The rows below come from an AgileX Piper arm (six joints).
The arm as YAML. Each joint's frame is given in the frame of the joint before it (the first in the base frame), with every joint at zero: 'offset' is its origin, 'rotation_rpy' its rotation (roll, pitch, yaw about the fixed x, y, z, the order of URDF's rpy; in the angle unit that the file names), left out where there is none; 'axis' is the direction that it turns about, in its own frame. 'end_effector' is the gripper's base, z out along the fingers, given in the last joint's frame.
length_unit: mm
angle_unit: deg
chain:
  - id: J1
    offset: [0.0, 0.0, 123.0]
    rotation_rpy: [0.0, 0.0, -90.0]
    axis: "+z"
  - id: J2
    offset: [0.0, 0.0, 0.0]
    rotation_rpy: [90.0, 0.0, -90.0]
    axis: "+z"
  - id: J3
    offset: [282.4, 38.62, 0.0]
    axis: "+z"
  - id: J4
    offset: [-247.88, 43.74, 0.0]
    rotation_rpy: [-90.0, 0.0, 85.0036]
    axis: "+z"
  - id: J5
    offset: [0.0, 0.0, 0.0]
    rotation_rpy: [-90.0, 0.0, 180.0]
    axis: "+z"
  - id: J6
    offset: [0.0, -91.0, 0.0]
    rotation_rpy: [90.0, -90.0, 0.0]
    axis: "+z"
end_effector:
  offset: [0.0, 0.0, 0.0]
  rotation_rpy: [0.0, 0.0, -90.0]
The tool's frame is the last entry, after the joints.
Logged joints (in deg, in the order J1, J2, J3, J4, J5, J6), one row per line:
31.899 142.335 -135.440 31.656 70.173 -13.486
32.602 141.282 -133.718 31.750 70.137 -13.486
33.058 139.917 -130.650 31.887 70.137 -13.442
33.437 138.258 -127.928 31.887 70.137 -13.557
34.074 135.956 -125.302 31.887 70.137 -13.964
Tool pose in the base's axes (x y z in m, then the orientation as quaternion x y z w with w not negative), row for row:
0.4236 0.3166 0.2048 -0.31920 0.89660 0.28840 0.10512
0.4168 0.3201 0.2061 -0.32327 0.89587 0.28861 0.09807
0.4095 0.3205 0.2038 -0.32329 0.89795 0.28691 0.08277
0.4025 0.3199 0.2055 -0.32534 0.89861 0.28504 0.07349
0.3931 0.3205 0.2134 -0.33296 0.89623 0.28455 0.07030
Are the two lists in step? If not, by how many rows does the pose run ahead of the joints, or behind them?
They are in step.
